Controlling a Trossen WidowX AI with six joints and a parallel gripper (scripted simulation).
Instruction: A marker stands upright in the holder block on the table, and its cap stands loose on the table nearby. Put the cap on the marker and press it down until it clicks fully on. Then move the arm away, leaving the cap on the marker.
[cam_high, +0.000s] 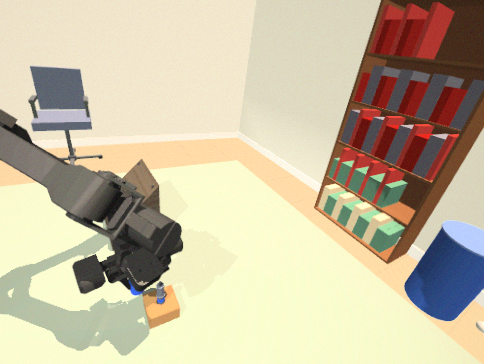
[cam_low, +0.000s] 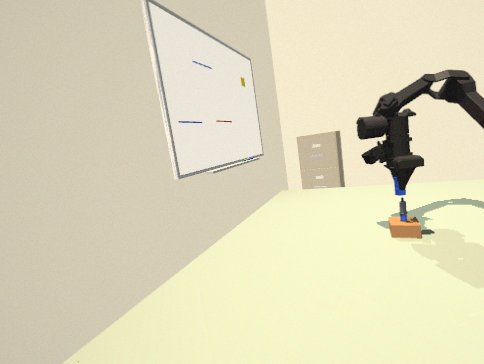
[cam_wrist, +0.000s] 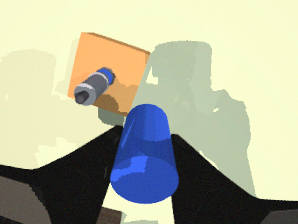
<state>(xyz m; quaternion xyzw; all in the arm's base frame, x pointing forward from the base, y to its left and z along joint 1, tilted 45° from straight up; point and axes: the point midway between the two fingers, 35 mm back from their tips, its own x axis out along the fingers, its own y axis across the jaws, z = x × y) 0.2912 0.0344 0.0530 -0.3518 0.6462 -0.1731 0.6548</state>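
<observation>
Right now the holder block is 10 cm below my gripper tip and 5 cm to the left of it. Round my gripper tip: blue cap (1 cm above).
</observation>
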